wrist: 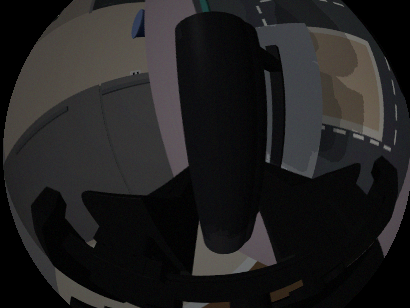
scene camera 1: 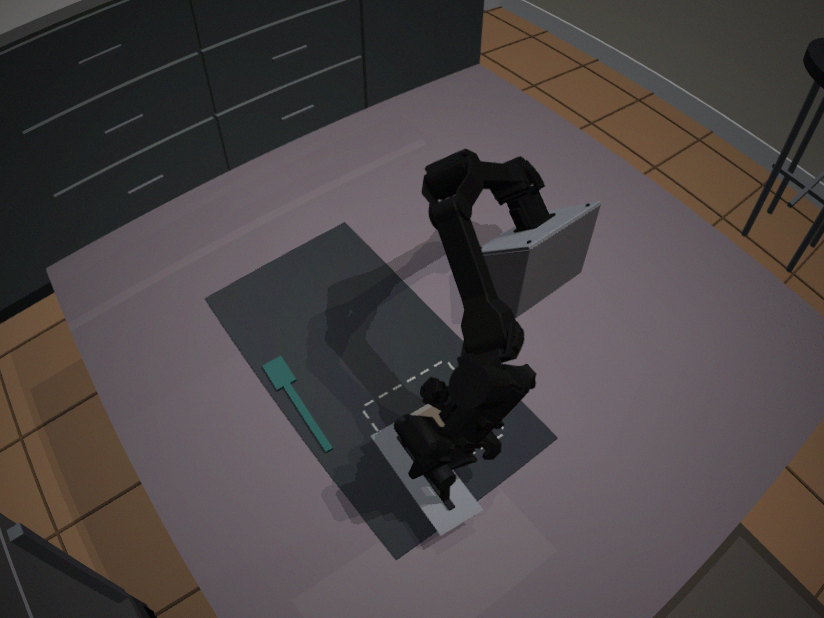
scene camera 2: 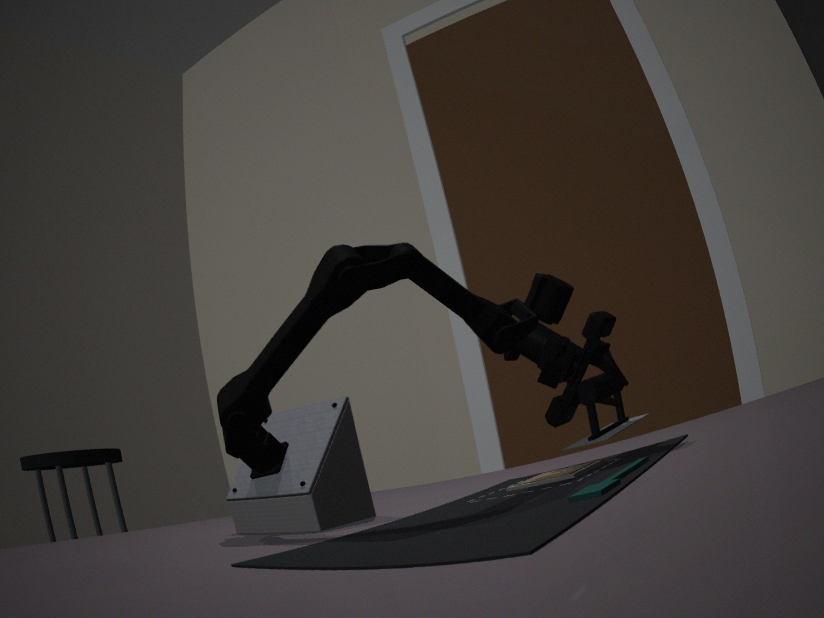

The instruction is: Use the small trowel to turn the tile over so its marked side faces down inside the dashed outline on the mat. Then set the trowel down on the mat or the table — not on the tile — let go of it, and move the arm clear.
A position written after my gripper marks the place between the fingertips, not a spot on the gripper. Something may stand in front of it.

I see my gripper (scene camera 1: 417,476), a teal flat tool (scene camera 1: 277,370) and a dark mat (scene camera 1: 349,328).
My gripper is seen too in the wrist view (wrist: 223,164) and in scene camera 2 (scene camera 2: 622,394). The dark mat is seen too in scene camera 2 (scene camera 2: 458,530).
